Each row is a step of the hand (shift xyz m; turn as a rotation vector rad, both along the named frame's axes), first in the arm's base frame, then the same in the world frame.
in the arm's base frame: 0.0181 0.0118 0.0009 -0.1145 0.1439 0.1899
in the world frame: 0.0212 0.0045 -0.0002 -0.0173 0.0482 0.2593
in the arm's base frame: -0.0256 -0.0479 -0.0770 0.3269 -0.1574 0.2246
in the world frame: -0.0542 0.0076 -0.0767 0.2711 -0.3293 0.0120
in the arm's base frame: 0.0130 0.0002 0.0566 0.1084 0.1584 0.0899
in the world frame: 0.0210 -0.0326 0.0433 0.1745 0.0544 0.1074
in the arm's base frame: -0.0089 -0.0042 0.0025 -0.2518 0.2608 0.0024
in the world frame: -0.0093 -0.0024 0.0033 -0.1263 0.2762 0.1979
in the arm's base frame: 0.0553 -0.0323 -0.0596 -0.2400 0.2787 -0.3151
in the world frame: 0.0280 -0.0096 -0.0823 -0.1596 0.4526 -0.0648
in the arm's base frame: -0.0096 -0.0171 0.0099 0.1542 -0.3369 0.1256
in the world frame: -0.0138 -0.0166 0.0042 0.0287 -0.3795 -0.0906
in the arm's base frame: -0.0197 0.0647 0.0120 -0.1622 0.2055 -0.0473
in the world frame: 0.0093 0.0516 0.0444 -0.0746 0.2339 0.1026
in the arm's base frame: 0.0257 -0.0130 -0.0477 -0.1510 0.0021 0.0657
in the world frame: 0.0106 0.0075 -0.0542 -0.1256 0.0066 0.1064
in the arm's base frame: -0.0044 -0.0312 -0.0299 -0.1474 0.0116 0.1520
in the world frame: -0.0210 -0.0088 -0.0370 -0.1047 -0.0314 0.1817
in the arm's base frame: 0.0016 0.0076 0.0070 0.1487 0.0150 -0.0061
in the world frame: 0.0055 0.0021 0.0086 0.1397 -0.0230 -0.0482
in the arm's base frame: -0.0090 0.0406 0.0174 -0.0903 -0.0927 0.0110
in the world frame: 0.0105 0.0264 0.0350 -0.1163 -0.0579 -0.0005
